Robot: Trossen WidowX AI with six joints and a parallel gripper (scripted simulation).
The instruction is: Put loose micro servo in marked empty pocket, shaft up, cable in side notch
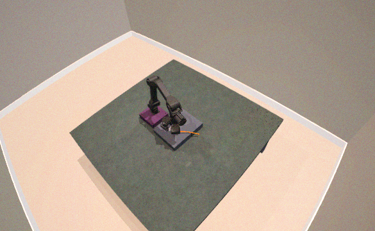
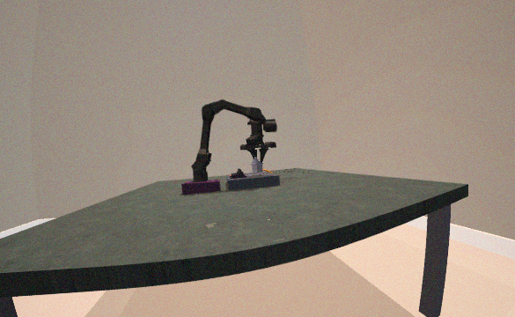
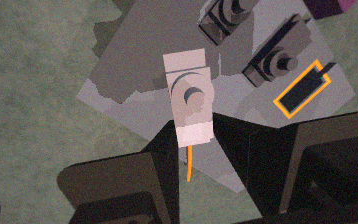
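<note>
Now: gripper tip 10 mm past the grey deck, 50 mm to the right of it and 90 mm above it.
</note>
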